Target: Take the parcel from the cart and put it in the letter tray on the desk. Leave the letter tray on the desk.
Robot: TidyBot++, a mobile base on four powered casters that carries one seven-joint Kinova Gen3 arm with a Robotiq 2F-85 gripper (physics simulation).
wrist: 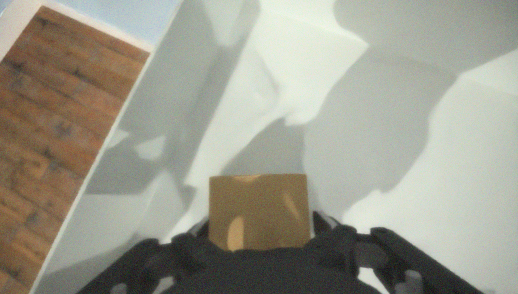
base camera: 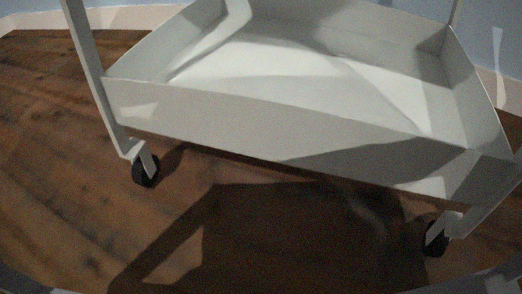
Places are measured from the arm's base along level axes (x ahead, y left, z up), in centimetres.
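Pixels of known places: gripper, between the fingertips: (wrist: 263, 225).
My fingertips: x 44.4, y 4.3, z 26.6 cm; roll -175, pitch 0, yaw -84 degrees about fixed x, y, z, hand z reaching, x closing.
Behind a point stands the place of what it marks.
The parcel (wrist: 259, 210) @[x 46.6, y 4.7, z 31.6 cm], a tan-brown box, lies in a white tray of the cart (wrist: 450, 165) @[x 50.2, y -12.3, z 26.6 cm] in the wrist view, at the lower middle. My gripper (wrist: 263, 225) @[x 44.4, y 4.3, z 26.6 cm] is open, with one finger on each side of the parcel; the gripper's dark body hides the parcel's near end. The left finger looks very close to the parcel; whether it touches cannot be told. In the base camera view the cart (base camera: 225, 122) @[x 30.6, y 3.8, z -22.9 cm] shows its lower tray, posts and casters. The parcel and the gripper do not show there. The letter tray and the desk show in neither view.
The cart's raised side wall (wrist: 150, 100) @[x 53.2, y 12.0, z 32.0 cm] runs along the left in the wrist view, with wooden floor (wrist: 55, 120) @[x 70.5, y 111.5, z -39.6 cm] beyond it. In the base camera view, black caster wheels (base camera: 145, 171) @[x 35.7, y 16.9, z -35.9 cm] (base camera: 436, 240) @[x 22.0, y -20.9, z -35.2 cm] stand on the floor, and a blue wall (base camera: 502, 45) @[x 57.6, y -54.8, z -24.0 cm] rises behind the cart.
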